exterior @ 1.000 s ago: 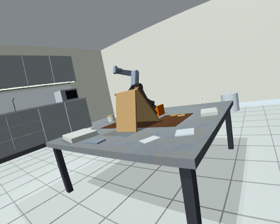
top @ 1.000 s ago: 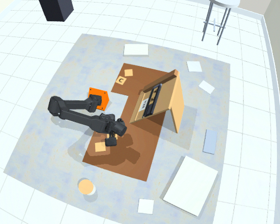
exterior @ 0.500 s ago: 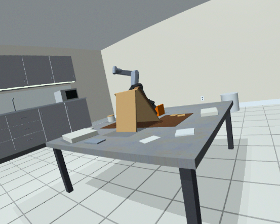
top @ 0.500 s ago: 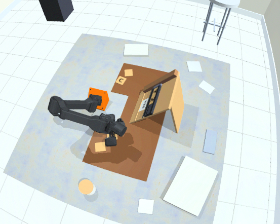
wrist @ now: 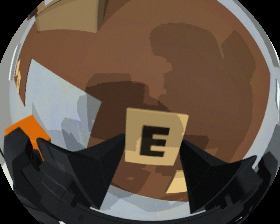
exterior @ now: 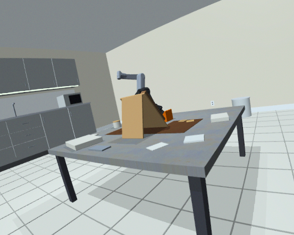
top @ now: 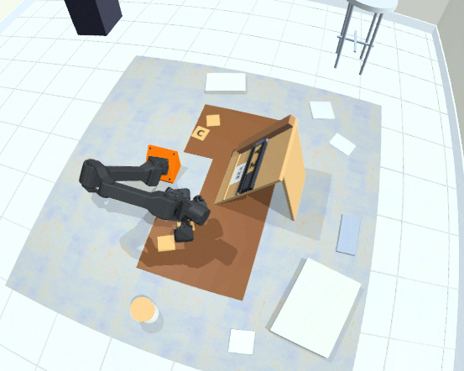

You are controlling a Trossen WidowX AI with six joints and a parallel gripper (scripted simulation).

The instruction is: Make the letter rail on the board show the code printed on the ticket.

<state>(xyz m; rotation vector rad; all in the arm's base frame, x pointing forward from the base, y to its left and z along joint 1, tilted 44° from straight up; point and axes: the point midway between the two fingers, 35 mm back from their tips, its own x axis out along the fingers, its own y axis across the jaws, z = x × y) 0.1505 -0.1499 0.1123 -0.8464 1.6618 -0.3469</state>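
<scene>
Right now the white ticket is 20 cm to the left of my gripper tip, 15 cm ahead of it and 9 cm above it. Also, from my gripper tip: grey card (59 cm ahead, 9 cm to the left); white box (50 cm ahead, 20 cm to the right, 1 cm above); brown mat (18 cm to the left, 5 cm ahead).
</scene>
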